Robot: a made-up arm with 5 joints. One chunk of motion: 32 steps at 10 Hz.
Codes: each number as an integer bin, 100 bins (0 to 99) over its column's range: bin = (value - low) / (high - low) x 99, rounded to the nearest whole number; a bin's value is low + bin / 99 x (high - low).
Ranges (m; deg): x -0.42..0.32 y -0.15..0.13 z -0.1..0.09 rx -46..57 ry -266..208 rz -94..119
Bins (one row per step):
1: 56 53 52 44 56 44
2: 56 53 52 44 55 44
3: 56 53 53 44 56 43
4: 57 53 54 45 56 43
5: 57 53 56 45 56 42
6: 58 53 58 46 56 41
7: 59 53 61 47 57 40
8: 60 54 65 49 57 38
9: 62 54 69 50 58 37
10: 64 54 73 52 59 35
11: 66 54 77 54 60 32
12: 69 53 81 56 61 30
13: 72 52 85 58 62 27
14: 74 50 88 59 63 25
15: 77 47 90 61 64 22
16: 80 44 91 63 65 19
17: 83 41 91 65 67 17
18: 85 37 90 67 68 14
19: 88 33 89 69 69 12
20: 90 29 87 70 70 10
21: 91 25 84 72 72 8
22: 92 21 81 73 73 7
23: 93 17 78 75 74 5
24: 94 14 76 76 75 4
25: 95 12 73 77 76 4
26: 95 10 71 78 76 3
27: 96 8 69 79 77 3
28: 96 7 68 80 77 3
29: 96 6 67 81 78 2
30: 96 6 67 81 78 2
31: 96 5 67 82 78 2
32: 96 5 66 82 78 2
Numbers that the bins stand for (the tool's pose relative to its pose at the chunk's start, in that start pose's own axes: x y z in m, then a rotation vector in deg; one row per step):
1: -0.0014 -0.0001 -0.0002 -0.22 2.12 0.67
2: -0.0014 -0.0001 -0.0002 -0.22 -2.67 0.67
3: -0.0014 -0.0001 0.0017 -0.22 2.12 -1.48
4: 0.0061 -0.0001 0.0036 0.82 2.12 -1.48
5: 0.0061 -0.0001 0.0075 0.82 2.12 -3.64
6: 0.0135 -0.0001 0.0113 1.86 2.12 -5.79
7: 0.0210 -0.0001 0.0171 2.90 6.91 -7.94
8: 0.0285 0.0027 0.0247 4.98 6.91 -12.24
9: 0.0434 0.0027 0.0324 6.02 11.70 -14.39
10: 0.0584 0.0027 0.0401 8.10 16.48 -18.70
11: 0.0733 0.0027 0.0478 10.18 21.27 -25.15
12: 0.0958 -0.0001 0.0555 12.26 26.06 -29.45
13: 0.1182 -0.0029 0.0631 14.34 30.85 -35.91
14: 0.1331 -0.0086 0.0689 15.38 35.64 -40.21
15: 0.1556 -0.0171 0.0727 17.46 40.42 -46.67
16: 0.1780 -0.0256 0.0746 19.55 45.21 -53.12
17: 0.2004 -0.0340 0.0746 21.63 54.79 -57.42
18: 0.2154 -0.0454 0.0727 23.71 59.58 -63.88
19: 0.2378 -0.0567 0.0708 25.79 64.36 -68.18
20: 0.2527 -0.0680 0.0670 26.83 69.15 -72.48
21: 0.2602 -0.0793 0.0612 28.91 78.73 -76.79
22: 0.2677 -0.0906 0.0555 29.95 83.52 -78.94
23: 0.2752 -0.1019 0.0497 32.03 88.30 -83.24
24: 0.2826 -0.1104 0.0459 33.07 93.09 -85.39
25: 0.2901 -0.1161 0.0401 34.11 97.88 -85.39
26: 0.2901 -0.1217 0.0363 35.15 97.88 -87.55
27: 0.2976 -0.1274 0.0324 36.19 102.67 -87.55
28: 0.2976 -0.1302 0.0305 37.23 102.67 -87.55
29: 0.2976 -0.1330 0.0286 38.27 107.45 -89.70
30: 0.2976 -0.1330 0.0286 38.27 107.45 -89.70
31: 0.2976 -0.1359 0.0286 39.31 107.45 -89.70
32: 0.2976 -0.1359 0.0267 39.31 107.45 -89.70

